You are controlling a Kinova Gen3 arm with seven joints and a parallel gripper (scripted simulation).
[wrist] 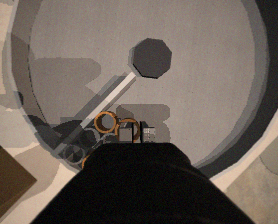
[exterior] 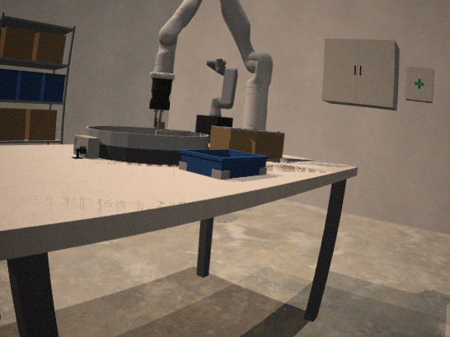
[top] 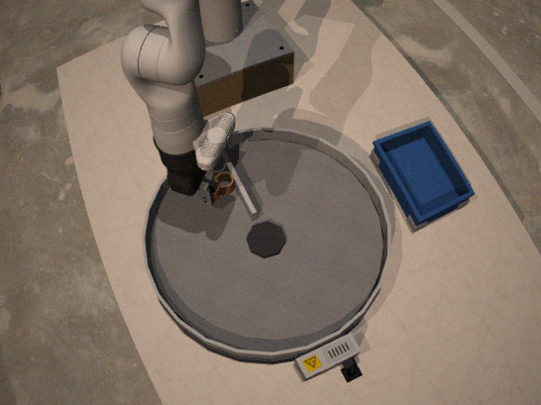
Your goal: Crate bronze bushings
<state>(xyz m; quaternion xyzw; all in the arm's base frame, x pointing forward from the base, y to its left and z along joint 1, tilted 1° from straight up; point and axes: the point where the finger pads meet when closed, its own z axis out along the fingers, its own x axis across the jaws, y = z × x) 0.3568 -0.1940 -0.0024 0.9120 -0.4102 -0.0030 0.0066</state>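
Now: the blue crate 390 mm to the left of my hand, 120 mm ahead of it and 80 mm below it. The rest, counted from my hand: round grey turning table: 100 mm ahead, 50 mm to the left, 50 mm below.
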